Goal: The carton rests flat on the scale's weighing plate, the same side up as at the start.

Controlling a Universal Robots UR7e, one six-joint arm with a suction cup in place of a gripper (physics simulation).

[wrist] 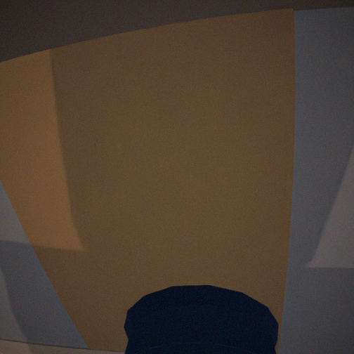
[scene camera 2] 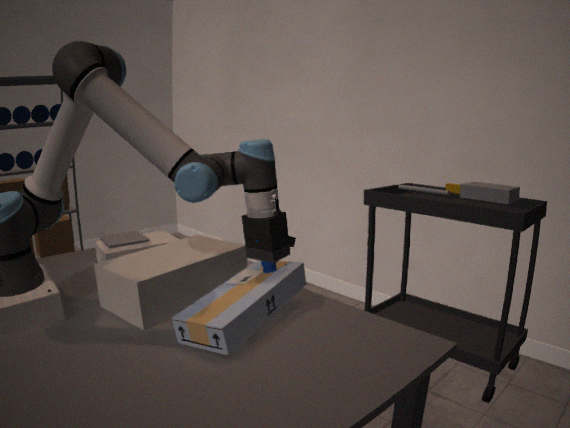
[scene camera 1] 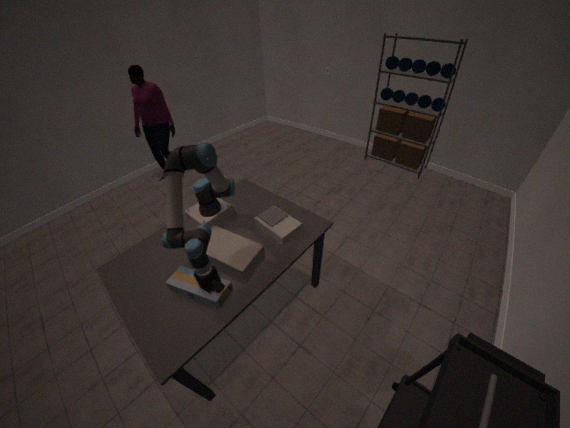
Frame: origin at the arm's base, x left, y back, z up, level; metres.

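Seen in the pictures: end effector, tool point: (scene camera 2: 270,274) (scene camera 1: 213,290); arm's base, origin of the base link: (scene camera 2: 17,284) (scene camera 1: 210,209).
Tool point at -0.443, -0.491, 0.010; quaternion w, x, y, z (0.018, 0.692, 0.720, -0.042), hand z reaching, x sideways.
Note:
Pixels of each thing's top centre, then the offset from my tool point to it, as dx, dy, dz. Level surfaces: height alone.
- carton, middle of its top: (scene camera 2: 244,279) (scene camera 1: 195,280) -0.019, +0.103, +0.023
- scale, middle of its top: (scene camera 2: 136,235) (scene camera 1: 277,218) +0.596, +0.029, +0.003
- large beige block, middle of its top: (scene camera 2: 171,254) (scene camera 1: 226,246) +0.234, +0.121, +0.032
- table, its level: dz -0.083
The carton (scene camera 1: 187,283) (scene camera 2: 260,306) (wrist: 175,150), light blue-grey with orange tape along its top and up arrows on its sides, hangs over the table, top side up. It is tilted, its end under the tool raised; whether the lower end touches the table is unclear. My gripper, a blue suction cup (scene camera 2: 269,268) (wrist: 201,322), is on the taped top near the raised end and holds the carton. In scene camera 1 the tool body hides the cup. The scale (scene camera 1: 286,229) (scene camera 2: 167,240), with its grey weighing plate (scene camera 1: 274,216) (scene camera 2: 124,239), stands beyond the beige block.
A large beige block (scene camera 1: 235,248) (scene camera 2: 170,260) stands on the table (scene camera 1: 145,300) (scene camera 2: 125,380) between carton and scale, close beside the carton. A dark cart (scene camera 2: 440,209), a person (scene camera 1: 150,105) and a shelf rack (scene camera 1: 425,38) stand away from the table.

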